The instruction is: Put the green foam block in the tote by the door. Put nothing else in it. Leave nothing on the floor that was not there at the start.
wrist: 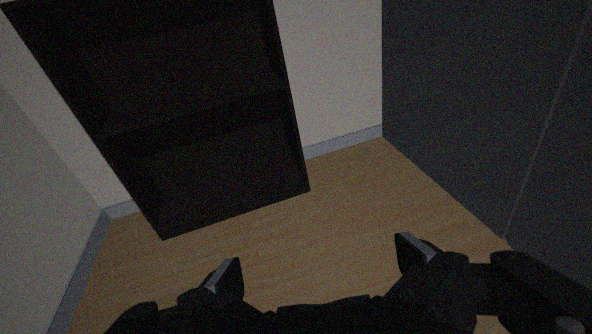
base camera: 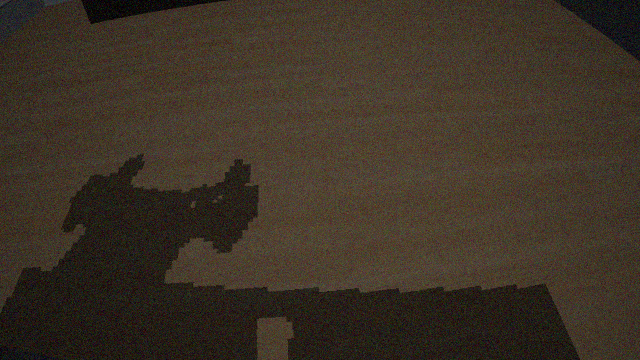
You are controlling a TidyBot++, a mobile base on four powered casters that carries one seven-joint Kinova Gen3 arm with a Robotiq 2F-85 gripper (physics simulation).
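Frame: origin at the arm's base, x back, y left, z down, level; metres.
Where they show: gripper, fingertip midpoint: point(wrist: 318, 262).
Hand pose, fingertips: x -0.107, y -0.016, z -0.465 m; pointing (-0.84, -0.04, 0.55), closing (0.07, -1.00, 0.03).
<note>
After its pixels a point has its place.
My gripper point(wrist: 318, 262) {x -0.107, y -0.016, z -0.465 m} is open and empty at the bottom of the wrist view, its two fingertips wide apart above the wooden floor. In the base camera view the shadow of the arm and gripper lies on the floor at the left. The green foam block and the tote do not show in either view.
A tall black cabinet point(wrist: 220, 175) {x -1.362, y 0.413, z 0.294 m} point(base camera: 150, 6) {x -1.079, y 0.526, z 0.379 m} stands near a pale wall point(wrist: 335, 75) {x -1.523, y -0.343, z -0.073 m}. A dark grey panelled surface point(wrist: 465, 100) {x -0.933, y -0.697, z -0.075 m} rises at the right. Another pale wall point(wrist: 35, 200) {x -1.027, y 1.068, z -0.010 m} with a grey baseboard point(wrist: 82, 280) {x -0.885, y 1.035, z 0.368 m} is at the left. Wooden floor point(base camera: 400, 150) {x -0.479, y -0.091, z 0.397 m} point(wrist: 350, 200) {x -1.035, y -0.250, z 0.397 m} lies between them.
</note>
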